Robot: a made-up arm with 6 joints. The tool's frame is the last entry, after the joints. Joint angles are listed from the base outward. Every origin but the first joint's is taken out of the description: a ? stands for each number. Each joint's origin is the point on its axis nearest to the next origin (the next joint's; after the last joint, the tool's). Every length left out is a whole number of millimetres.
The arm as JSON. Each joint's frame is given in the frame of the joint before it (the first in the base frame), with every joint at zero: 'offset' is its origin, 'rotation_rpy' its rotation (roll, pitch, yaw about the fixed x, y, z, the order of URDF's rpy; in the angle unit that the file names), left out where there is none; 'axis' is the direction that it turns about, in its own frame. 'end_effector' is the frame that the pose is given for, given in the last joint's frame.
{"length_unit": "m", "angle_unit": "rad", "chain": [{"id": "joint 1", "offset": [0.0, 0.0, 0.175], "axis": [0.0, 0.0, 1.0]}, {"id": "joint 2", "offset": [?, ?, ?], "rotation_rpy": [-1.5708, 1.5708, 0.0], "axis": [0.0, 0.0, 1.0]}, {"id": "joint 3", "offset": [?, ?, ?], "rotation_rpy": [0.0, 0.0, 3.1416], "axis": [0.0, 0.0, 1.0]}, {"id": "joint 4", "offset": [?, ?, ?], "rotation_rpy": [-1.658, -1.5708, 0.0], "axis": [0.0, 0.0, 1.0]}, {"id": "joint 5", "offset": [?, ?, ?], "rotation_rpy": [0.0, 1.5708, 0.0], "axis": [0.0, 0.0, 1.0]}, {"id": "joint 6", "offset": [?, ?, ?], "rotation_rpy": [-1.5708, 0.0, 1.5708], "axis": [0.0, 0.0, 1.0]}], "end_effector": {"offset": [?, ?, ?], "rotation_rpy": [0.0, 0.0, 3.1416]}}
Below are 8 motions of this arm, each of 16 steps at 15 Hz.
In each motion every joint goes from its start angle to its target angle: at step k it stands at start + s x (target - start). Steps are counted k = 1, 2, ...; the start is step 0. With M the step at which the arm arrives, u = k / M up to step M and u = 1 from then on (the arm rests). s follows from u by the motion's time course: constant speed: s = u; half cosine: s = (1 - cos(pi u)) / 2; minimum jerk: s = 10 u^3 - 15 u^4 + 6 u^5.
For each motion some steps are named. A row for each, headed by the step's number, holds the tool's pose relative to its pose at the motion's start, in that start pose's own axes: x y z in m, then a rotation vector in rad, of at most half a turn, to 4 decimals.
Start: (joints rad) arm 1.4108 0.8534 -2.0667 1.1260 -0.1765 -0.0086
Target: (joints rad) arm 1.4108 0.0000 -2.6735 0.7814 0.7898 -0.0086
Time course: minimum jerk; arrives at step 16
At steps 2, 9, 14, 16:
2: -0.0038 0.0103 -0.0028 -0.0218 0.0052 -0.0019
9: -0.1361 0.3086 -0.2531 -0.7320 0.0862 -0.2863
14: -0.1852 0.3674 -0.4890 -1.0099 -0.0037 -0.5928
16: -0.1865 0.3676 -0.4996 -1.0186 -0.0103 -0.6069

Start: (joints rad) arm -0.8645 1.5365 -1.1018 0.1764 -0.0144 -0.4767
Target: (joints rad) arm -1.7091 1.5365 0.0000 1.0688 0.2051 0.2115
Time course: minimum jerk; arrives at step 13
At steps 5, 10, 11, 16:
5: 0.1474 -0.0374 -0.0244 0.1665 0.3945 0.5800
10: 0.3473 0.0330 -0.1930 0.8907 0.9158 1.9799
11: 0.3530 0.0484 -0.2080 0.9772 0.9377 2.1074
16: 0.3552 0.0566 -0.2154 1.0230 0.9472 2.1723

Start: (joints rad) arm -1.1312 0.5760 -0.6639 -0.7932 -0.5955 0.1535
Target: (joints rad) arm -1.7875 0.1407 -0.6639 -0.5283 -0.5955 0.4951
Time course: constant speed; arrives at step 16
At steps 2, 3, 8, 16:
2: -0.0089 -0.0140 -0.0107 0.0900 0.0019 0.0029
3: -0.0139 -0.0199 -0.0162 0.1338 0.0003 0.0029
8: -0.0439 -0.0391 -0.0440 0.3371 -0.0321 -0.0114
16: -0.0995 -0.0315 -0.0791 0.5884 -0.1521 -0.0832

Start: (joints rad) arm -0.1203 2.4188 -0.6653 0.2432 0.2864 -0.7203
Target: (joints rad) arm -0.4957 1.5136 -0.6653 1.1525 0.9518 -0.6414
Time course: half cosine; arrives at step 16
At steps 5, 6, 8, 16:
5: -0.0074 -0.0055 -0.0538 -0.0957 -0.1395 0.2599
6: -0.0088 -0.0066 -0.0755 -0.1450 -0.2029 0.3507
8: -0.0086 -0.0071 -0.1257 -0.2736 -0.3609 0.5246
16: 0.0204 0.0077 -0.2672 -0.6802 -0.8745 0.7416

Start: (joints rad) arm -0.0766 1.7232 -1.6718 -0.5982 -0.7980 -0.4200
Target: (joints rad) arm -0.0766 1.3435 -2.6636 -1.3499 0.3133 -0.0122
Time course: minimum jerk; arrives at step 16
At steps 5, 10, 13, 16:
5: -0.0398 -0.0643 0.0187 0.0262 0.0160 -0.1275
10: -0.1939 -0.2849 -0.0307 0.4552 0.2311 -0.4534
13: -0.2689 -0.3655 -0.1095 0.7858 0.3366 -0.4887
16: -0.2850 -0.3798 -0.1311 0.8666 0.3564 -0.4848

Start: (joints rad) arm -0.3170 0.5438 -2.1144 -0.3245 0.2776 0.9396
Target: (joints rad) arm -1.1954 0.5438 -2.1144 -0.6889 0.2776 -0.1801
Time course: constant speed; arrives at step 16
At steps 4, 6, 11, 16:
4: 0.0312 0.0396 -0.0041 0.0427 -0.0540 -0.5827
6: 0.0497 0.0570 -0.0055 0.0702 -0.0779 -0.8738
11: 0.1034 0.0918 -0.0068 0.1594 -0.1283 -1.5999
16: 0.1649 0.1124 -0.0048 0.2856 -0.1631 -2.3216

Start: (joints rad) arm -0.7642 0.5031 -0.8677 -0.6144 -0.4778 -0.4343
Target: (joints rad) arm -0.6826 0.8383 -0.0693 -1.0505 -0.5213 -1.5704
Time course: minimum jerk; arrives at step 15
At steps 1, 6, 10, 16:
1: 0.0005 0.0010 0.0000 -0.0029 0.0011 -0.0031
6: 0.0527 0.1123 -0.0223 -0.3738 0.0433 -0.3563
10: 0.0861 0.2478 -0.1272 -0.9332 -0.2363 -0.7871
16: 0.0829 0.2848 -0.1923 -1.1330 -0.4876 -0.9131

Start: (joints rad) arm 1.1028 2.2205 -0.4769 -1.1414 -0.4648 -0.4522
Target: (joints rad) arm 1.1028 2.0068 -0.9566 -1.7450 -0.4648 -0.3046
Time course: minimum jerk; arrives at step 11
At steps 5, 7, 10, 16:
5: -0.0149 -0.0771 -0.0203 0.1580 -0.0237 -0.2848
7: -0.0307 -0.1335 -0.0510 0.2776 0.0023 -0.5111
10: -0.0448 -0.1722 -0.0826 0.3660 0.0494 -0.6802
16: -0.0452 -0.1732 -0.0835 0.3682 0.0509 -0.6845

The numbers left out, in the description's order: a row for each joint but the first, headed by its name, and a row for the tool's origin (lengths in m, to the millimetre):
joint 2: 0.0 0.0 0.0
joint 3: -0.038 0.275 0.0
joint 4: 0.046 0.261 0.0
joint 5: 0.0 0.0 0.0
joint 6: -0.114 0.0 0.0
tool: 0.0 0.0 0.0

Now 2 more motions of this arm.
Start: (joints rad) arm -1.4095 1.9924 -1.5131 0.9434 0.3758 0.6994
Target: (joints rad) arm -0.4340 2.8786 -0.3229 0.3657 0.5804 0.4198
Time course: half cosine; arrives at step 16
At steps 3, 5, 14, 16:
3: 0.0271 -0.0700 0.0358 0.2081 0.0638 -0.0681
5: 0.0691 -0.1908 0.0610 0.5474 0.1746 -0.2005
14: 0.0302 -0.5197 -0.2593 2.4038 0.6567 -0.9627
16: 0.0213 -0.5116 -0.2783 2.5063 0.6620 -0.9818

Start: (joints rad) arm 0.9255 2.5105 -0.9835 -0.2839 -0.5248 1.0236
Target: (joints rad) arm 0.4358 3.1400 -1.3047 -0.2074 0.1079 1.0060
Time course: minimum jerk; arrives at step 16
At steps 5, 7, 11, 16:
5: 0.0009 -0.0539 0.0181 0.1656 0.0543 0.0904
7: 0.0107 -0.1149 0.0313 0.3422 0.1296 0.2012
11: 0.0622 -0.2320 0.0371 0.6727 0.3403 0.4611
16: 0.0942 -0.2708 0.0323 0.7875 0.4475 0.5749

